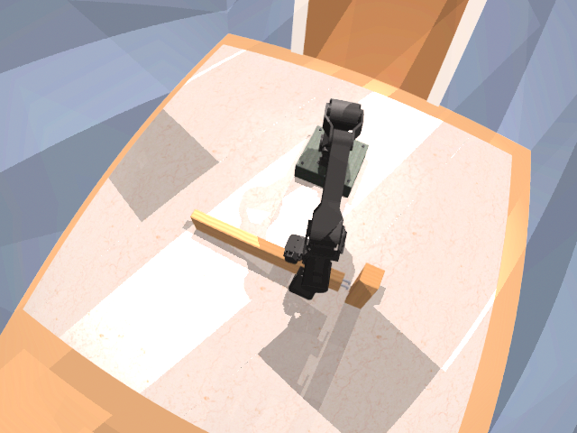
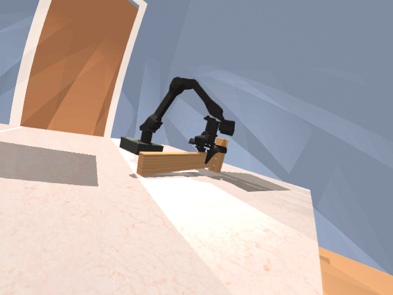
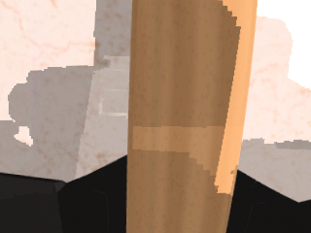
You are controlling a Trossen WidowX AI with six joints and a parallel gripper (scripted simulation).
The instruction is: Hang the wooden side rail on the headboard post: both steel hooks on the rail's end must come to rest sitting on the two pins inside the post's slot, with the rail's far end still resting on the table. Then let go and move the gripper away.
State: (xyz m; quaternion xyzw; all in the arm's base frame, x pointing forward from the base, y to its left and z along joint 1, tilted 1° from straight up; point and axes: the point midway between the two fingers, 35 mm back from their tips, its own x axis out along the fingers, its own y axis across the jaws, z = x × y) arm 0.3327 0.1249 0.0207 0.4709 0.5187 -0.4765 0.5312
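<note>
Right now my gripper tip is 1 cm past the headboard post, 13 cm to the right of it and 4 cm below it.
</note>
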